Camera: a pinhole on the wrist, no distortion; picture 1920 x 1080 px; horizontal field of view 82.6 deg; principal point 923.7 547.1 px. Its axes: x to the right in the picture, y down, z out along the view. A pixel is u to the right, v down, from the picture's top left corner.
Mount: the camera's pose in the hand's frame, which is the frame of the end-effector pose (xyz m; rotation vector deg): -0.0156 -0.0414 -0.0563 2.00 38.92 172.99
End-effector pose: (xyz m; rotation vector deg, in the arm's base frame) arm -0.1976 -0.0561 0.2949 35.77 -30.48 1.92
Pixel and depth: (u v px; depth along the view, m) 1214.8 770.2 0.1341
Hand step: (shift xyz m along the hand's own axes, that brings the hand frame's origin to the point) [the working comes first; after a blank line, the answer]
In the camera's frame: 0.0357 0.0274 0.1341

-0.0481 -0.0070 0.0770
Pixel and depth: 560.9 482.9 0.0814
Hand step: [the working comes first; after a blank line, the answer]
In the camera's frame: -0.0270 -0.0048 0.0814

0.0142 -0.0037 0.0149
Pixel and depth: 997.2 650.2 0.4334
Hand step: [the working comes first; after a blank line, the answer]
In the camera's frame: 0.0292 0.0409 0.4334

-0.0324 0.1084 0.3531
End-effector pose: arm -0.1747 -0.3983 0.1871 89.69 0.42 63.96
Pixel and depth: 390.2 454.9 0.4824
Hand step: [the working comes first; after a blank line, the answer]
In the camera's frame: -0.2355 -0.0407 0.4824

0.2368 0.1897 0.3593
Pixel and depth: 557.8 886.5 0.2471
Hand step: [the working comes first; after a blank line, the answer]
In the camera's frame: -0.0827 0.0767 0.2471

0.0719 -0.0092 0.1989
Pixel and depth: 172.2 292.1 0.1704
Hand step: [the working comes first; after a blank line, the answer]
In the camera's frame: -0.1172 -0.0398 0.1704

0.1085 0.0614 0.0792
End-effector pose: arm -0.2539 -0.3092 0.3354 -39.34 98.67 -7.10
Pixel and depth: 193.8 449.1 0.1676
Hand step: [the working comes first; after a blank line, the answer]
In the camera's frame: -0.1119 -0.0150 0.1676

0.1022 0.0382 0.0874
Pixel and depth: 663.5 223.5 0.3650
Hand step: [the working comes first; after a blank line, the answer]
In the camera's frame: -0.0869 -0.1081 0.3650

0.0873 0.2078 0.2261
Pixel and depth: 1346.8 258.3 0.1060
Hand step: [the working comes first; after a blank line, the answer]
In the camera's frame: 0.0410 -0.0280 0.1060

-0.0520 0.0313 0.0279
